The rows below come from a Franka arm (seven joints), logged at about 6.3 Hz.
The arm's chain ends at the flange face. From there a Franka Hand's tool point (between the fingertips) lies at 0.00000 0.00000 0.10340 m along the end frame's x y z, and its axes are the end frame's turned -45 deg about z.
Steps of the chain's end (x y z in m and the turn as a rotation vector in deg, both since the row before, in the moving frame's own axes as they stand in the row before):
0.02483, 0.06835, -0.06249, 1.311, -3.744, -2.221
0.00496, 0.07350, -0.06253, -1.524, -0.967, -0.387
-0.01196, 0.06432, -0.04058, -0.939, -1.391, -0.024
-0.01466, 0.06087, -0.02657, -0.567, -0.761, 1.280
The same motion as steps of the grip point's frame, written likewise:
-0.03400, 0.05950, -0.06274, 3.574, -1.720, -2.221
-0.05164, 0.05620, -0.06258, -0.394, -1.761, -0.387
-0.05691, 0.03645, -0.04062, 0.320, -1.648, -0.024
-0.05510, 0.03241, -0.02658, 0.137, -0.939, 1.280

